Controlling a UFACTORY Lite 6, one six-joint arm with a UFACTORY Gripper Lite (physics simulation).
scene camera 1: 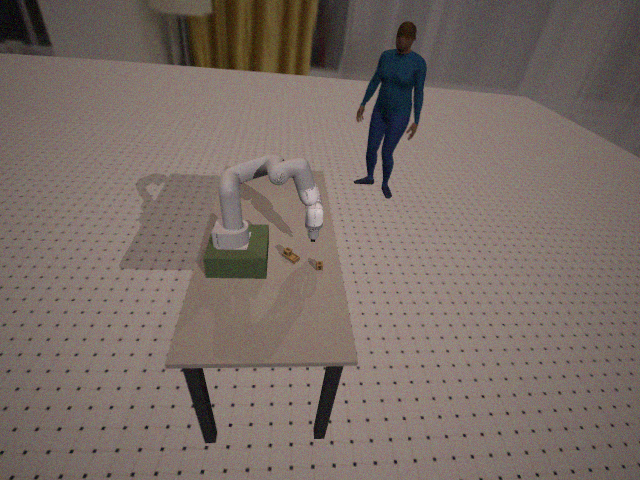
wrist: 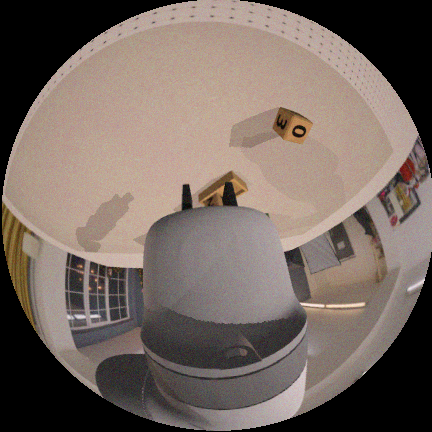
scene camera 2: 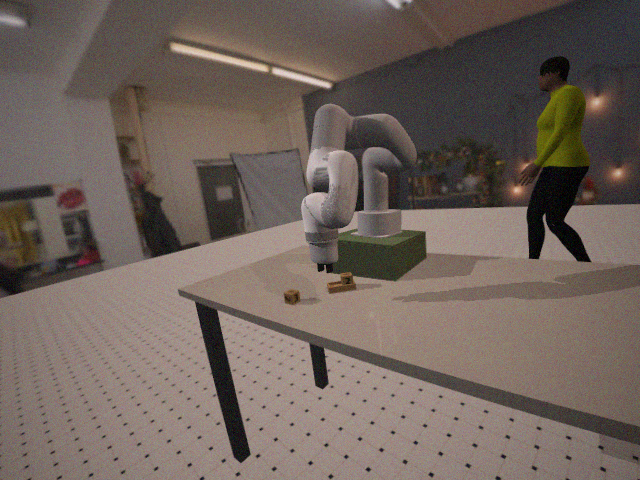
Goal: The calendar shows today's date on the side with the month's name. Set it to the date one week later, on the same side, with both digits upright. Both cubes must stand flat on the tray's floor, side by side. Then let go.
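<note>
The wooden tray [scene camera 1: 295, 258] [scene camera 2: 334, 289] [wrist: 216, 187] lies on the table, turned diagonally in the wrist view. One cube [scene camera 1: 287, 251] [scene camera 2: 346, 279] [wrist: 215, 201] stands at one end of the tray, with a 2 on a side in scene camera 2; in the wrist view it is mostly hidden behind the gripper body. The other cube [scene camera 1: 319, 265] [scene camera 2: 291, 296] [wrist: 292, 126] rests on the table apart from the tray, showing a 3 and a 0 in the wrist view. My gripper [scene camera 1: 312, 240] [scene camera 2: 324, 268] [wrist: 208, 195] is open and empty, above the table. The month's name cannot be read.
The arm's base stands on a green block [scene camera 1: 237, 262] [scene camera 2: 382, 254] beside the tray. The table [scene camera 1: 258, 330] [scene camera 2: 465, 335] has its edge beyond the loose cube. A person in teal [scene camera 1: 398, 103] and a person in yellow [scene camera 2: 562, 129] stand away from the table.
</note>
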